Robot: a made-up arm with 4 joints. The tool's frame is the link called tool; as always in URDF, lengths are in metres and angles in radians. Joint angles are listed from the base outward. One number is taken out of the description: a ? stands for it. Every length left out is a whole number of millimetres.
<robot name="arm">
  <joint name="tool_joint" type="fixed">
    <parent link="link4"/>
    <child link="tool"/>
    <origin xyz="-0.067 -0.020 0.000" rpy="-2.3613 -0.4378 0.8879"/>
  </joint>
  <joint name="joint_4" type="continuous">
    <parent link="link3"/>
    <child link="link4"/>
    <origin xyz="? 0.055 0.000" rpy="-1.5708 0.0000 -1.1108"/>
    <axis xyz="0 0 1"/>
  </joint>
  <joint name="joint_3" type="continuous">
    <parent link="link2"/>
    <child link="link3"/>
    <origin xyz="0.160 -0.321 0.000" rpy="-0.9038 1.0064 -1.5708"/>
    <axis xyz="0 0 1"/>
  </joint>
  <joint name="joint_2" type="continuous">
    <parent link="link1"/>
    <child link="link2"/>
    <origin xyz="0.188 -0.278 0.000" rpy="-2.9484 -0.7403 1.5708"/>
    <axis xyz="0 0 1"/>
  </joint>
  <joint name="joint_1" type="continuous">
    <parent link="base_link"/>
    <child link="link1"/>
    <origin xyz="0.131 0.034 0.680" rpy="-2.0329 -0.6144 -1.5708"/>
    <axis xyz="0 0 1"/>
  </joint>
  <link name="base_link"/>
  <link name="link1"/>
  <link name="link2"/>
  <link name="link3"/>
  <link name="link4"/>
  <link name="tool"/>
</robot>
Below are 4 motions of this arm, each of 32 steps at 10 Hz.
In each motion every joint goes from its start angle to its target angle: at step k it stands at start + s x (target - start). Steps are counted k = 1, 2, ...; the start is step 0. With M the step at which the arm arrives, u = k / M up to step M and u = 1 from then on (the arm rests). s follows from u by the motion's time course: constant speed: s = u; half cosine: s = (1 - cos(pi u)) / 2; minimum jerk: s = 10 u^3 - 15 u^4 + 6 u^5.
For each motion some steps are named. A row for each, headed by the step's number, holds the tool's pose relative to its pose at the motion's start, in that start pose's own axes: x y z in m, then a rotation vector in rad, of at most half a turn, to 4 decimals.
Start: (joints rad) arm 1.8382 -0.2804 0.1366 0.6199
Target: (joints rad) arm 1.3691 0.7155 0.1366 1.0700
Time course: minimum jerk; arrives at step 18
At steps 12, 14, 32:
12: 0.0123 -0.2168 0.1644 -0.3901 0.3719 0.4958
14: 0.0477 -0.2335 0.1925 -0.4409 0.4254 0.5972
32: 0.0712 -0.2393 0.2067 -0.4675 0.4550 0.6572

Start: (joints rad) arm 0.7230 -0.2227 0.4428 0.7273
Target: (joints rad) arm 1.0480 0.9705 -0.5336 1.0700
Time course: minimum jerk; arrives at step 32
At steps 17, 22, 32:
17: 0.0683 -0.2272 0.0584 0.1208 0.1887 0.2976
22: 0.0996 -0.3186 0.1217 0.1351 0.3605 0.3451
32: 0.1188 -0.3730 0.1780 0.1267 0.4960 0.3350

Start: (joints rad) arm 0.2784 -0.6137 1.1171 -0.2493
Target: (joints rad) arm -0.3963 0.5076 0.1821 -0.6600
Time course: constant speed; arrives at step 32
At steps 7, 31, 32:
7: 0.0028 -0.0546 -0.0758 -0.2653 -0.0116 0.3696
31: 0.1296 -0.2096 -0.1337 -1.2285 0.2991 1.6621
32: 0.1369 -0.2109 -0.1317 -1.2706 0.3246 1.7126

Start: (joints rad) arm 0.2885 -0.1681 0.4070 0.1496
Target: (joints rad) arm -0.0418 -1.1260 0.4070 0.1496
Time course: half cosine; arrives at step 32
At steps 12, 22, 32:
12: 0.0217 0.1055 0.0003 0.2178 -0.0244 -0.0779
22: 0.0542 0.2518 0.0333 0.5397 -0.0333 -0.2233
32: 0.0712 0.3111 0.0595 0.6859 -0.0277 -0.3049

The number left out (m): 0.044
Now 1 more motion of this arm.
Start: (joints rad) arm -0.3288 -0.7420 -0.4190 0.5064
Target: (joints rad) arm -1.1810 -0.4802 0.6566 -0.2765
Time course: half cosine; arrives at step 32
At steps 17, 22, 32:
17: -0.1878 -0.0110 0.1089 -0.7520 0.8377 0.0555
22: -0.2302 0.0075 0.1616 -1.0399 1.2152 0.1430
32: -0.2573 0.0322 0.2057 -1.3137 1.5757 0.2603

